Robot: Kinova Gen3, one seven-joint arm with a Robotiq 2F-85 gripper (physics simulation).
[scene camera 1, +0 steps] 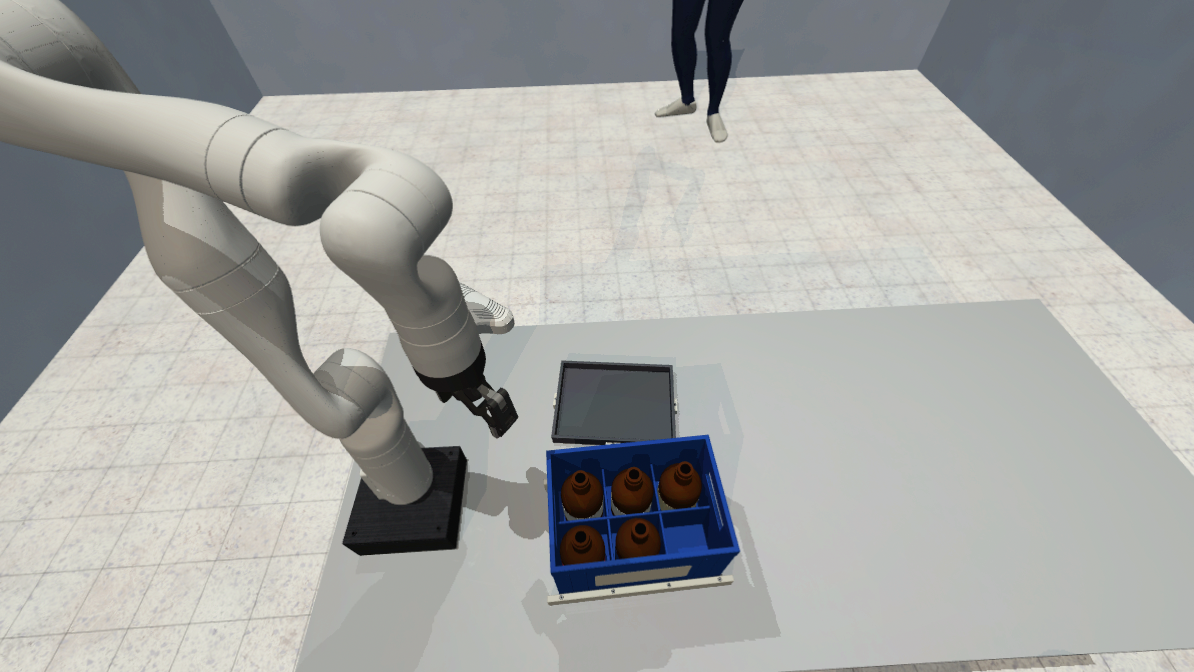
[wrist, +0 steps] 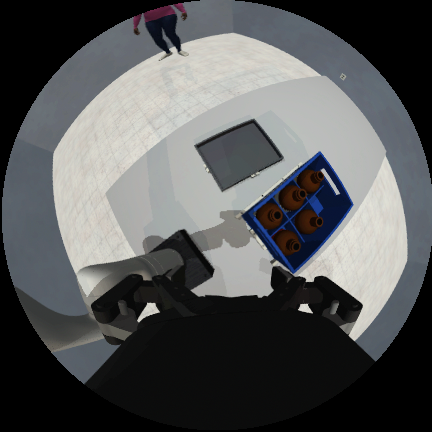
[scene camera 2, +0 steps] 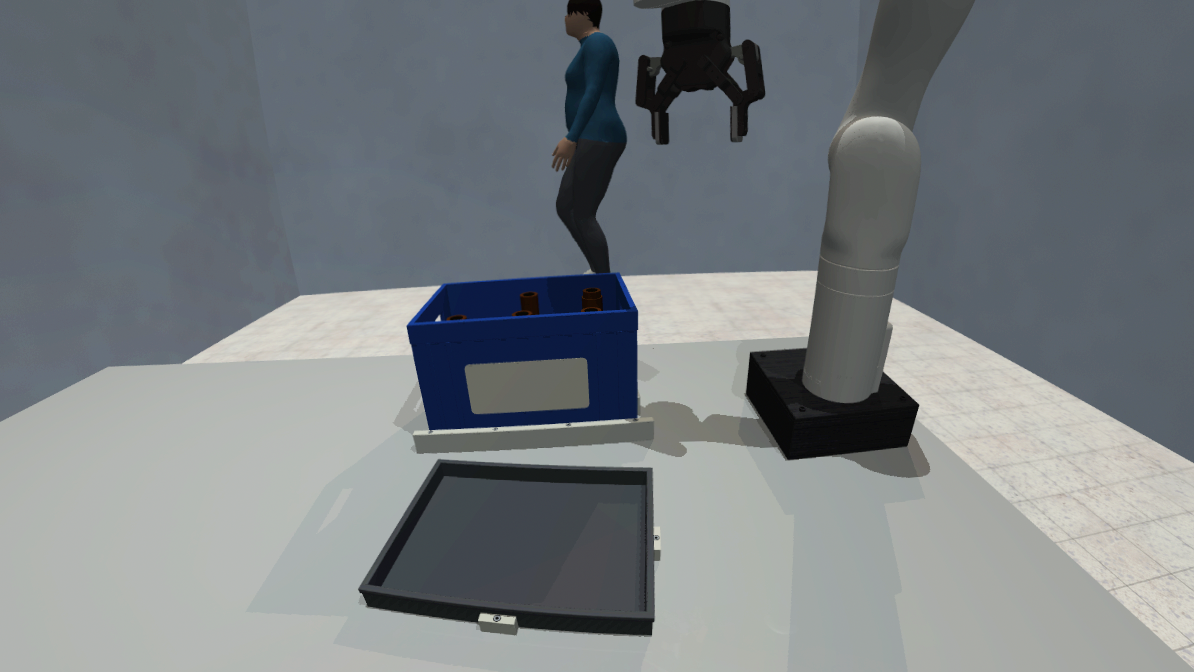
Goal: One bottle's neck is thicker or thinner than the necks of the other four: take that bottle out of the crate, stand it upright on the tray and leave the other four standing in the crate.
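Frame: origin at the arm's base, x ahead, y left, z up, level; metres.
Seen in the pictures: gripper, fingertip midpoint: (scene camera 1: 473, 414) (wrist: 228, 276) (scene camera 2: 698, 143); arm's base, link origin: (scene camera 1: 407, 480) (wrist: 169, 262) (scene camera 2: 836, 384).
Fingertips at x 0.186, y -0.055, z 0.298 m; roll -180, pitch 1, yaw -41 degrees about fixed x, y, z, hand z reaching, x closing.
Pixels of each thing's middle, then the offset from my fingertips to it. "spot": a spot on its surface instead.
- blue crate, body centre: (scene camera 2: 531, 354) (scene camera 1: 633, 516) (wrist: 298, 209) dx +0.213, dy -0.068, dz -0.276 m
- right bottle, body centre: (scene camera 1: 679, 486) (wrist: 307, 181) dx +0.302, dy -0.028, dz -0.278 m
- dark tray, surface spot: (scene camera 2: 518, 542) (scene camera 1: 617, 402) (wrist: 239, 149) spot: dx +0.226, dy +0.203, dz -0.359 m
- pale strip, surface spot: (scene camera 1: 640, 591) spot: dx +0.208, dy -0.172, dz -0.335 m
The blue crate (scene camera 1: 576, 577) (scene camera 2: 447, 392) (wrist: 332, 220) holds five upright brown bottles. Three stand in the row nearest the tray: left bottle (scene camera 1: 582, 499) (wrist: 268, 216), middle bottle (scene camera 1: 631, 494) (wrist: 291, 197), right bottle (scene camera 1: 680, 489) (wrist: 309, 181). In the other row stand a left bottle (scene camera 1: 582, 550) (wrist: 286, 242) and a middle bottle (scene camera 1: 638, 542) (wrist: 307, 221); its right compartment is empty. I cannot tell which neck differs. The dark tray (scene camera 1: 614, 404) (scene camera 2: 518, 542) (wrist: 239, 155) is empty. My gripper (scene camera 1: 501, 415) (scene camera 2: 698, 131) (wrist: 228, 276) is open, empty, high above the table, on the arm-base side of crate and tray.
The black arm base (scene camera 1: 413, 535) (scene camera 2: 848, 429) (wrist: 197, 260) stands to the crate's left in scene camera 1. A pale strip (scene camera 1: 640, 591) runs along the crate's foot, and another strip (scene camera 2: 534, 435) lies between crate and tray. People stand beyond the table.
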